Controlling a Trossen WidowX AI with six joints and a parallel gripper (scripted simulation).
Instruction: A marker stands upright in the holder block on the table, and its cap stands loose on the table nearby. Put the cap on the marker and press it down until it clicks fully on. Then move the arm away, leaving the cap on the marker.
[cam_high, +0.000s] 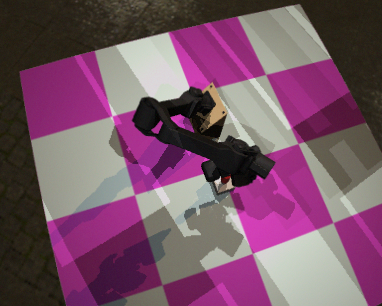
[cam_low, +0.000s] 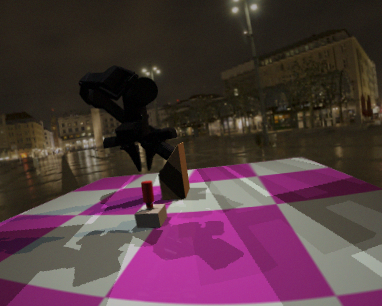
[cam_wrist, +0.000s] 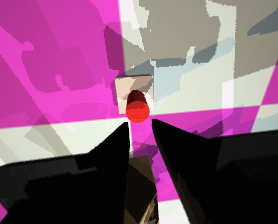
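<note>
My gripper tip is 60 mm above the red cap. Also, from my gripper tip: holder block (120 mm below).
</note>
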